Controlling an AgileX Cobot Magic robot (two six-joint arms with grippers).
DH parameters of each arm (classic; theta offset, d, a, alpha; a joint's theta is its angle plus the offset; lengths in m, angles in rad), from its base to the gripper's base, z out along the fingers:
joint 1: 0 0.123 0 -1.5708
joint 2: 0.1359 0 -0.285 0
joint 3: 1.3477 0 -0.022 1.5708
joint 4: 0 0.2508 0 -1.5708
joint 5: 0 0 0.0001 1.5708
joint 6: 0 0.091 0 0
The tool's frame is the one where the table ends.
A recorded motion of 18 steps. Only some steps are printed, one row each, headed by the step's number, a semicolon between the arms.
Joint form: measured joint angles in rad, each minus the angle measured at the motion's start. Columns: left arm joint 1, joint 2, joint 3, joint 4, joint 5, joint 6; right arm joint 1, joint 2, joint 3, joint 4, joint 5, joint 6.
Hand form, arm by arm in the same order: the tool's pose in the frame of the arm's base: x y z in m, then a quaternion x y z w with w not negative. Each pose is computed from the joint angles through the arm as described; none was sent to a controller.
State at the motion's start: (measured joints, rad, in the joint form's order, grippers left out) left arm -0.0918 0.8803 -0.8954 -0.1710 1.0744 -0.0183; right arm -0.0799 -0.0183 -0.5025 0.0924 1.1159 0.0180
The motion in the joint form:
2: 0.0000 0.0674 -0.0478 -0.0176 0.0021 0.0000; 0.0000 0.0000 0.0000 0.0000 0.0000 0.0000
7: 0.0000 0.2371 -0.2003 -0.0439 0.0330 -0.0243; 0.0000 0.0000 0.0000 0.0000 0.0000 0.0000
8: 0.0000 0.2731 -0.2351 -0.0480 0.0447 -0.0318; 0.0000 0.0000 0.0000 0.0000 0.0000 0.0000
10: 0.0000 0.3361 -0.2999 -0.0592 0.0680 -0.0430; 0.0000 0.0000 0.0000 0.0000 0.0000 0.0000
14: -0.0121 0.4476 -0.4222 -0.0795 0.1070 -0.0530; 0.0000 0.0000 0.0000 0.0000 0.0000 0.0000
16: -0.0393 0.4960 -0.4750 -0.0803 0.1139 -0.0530; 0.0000 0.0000 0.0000 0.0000 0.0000 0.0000
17: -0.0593 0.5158 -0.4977 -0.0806 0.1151 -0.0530; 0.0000 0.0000 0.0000 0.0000 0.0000 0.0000
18: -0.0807 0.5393 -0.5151 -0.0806 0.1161 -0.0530; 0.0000 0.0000 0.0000 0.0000 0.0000 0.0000
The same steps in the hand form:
2: 0.1621 -0.0300 0.3426 0.01584 0.95448 -0.10762 0.27775; -0.0098 0.0084 0.2737 0.03861 0.86030 0.03036 0.50742
7: 0.2031 -0.0361 0.3554 0.00242 0.95990 -0.12234 0.25222; -0.0098 0.0084 0.2737 0.03861 0.86030 0.03036 0.50742
8: 0.2118 -0.0374 0.3576 -0.00099 0.96134 -0.12495 0.24537; -0.0098 0.0084 0.2737 0.03861 0.86030 0.03036 0.50742
10: 0.2273 -0.0399 0.3618 -0.00600 0.96338 -0.13123 0.23376; -0.0098 0.0084 0.2737 0.03861 0.86030 0.03036 0.50742
14: 0.2550 -0.0476 0.3689 -0.00370 0.96551 -0.14299 0.21755; -0.0098 0.0084 0.2737 0.03861 0.86030 0.03036 0.50742
16: 0.2668 -0.0564 0.3710 0.01007 0.96569 -0.14631 0.21433; -0.0098 0.0084 0.2737 0.03861 0.86030 0.03036 0.50742
17: 0.2712 -0.0626 0.3721 0.01995 0.96532 -0.14872 0.21364; -0.0098 0.0084 0.2737 0.03861 0.86030 0.03036 0.50742
18: 0.2761 -0.0695 0.3705 0.03000 0.96587 -0.15053 0.20864; -0.0098 0.0084 0.2737 0.03861 0.86030 0.03036 0.50742

